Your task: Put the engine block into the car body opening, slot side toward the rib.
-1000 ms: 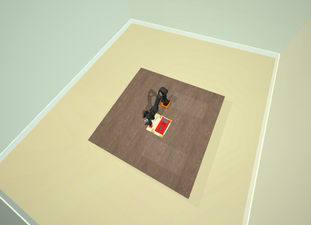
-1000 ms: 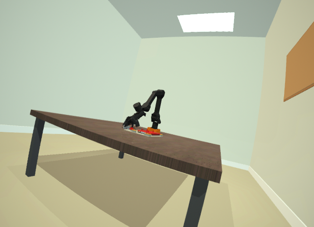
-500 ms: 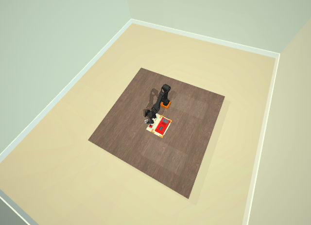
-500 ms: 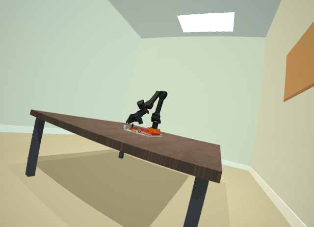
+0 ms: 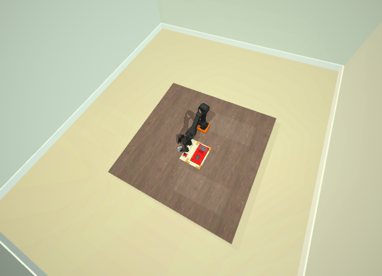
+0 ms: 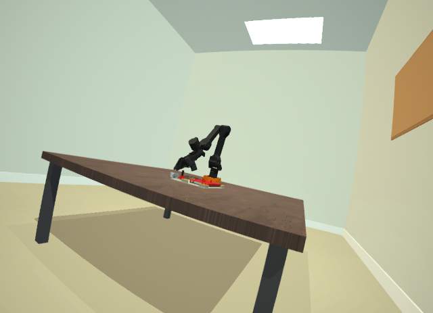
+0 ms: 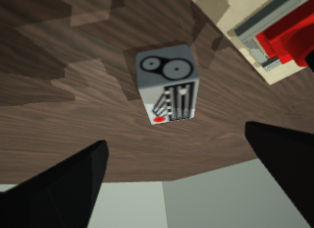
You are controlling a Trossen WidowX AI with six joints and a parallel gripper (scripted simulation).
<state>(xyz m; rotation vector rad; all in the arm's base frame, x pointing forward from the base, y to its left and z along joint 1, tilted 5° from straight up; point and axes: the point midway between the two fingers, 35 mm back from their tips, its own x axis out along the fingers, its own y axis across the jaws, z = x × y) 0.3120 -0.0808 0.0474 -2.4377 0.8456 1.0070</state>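
The engine block lies 40 mm below my gripper tip and 10 mm to the left of it.
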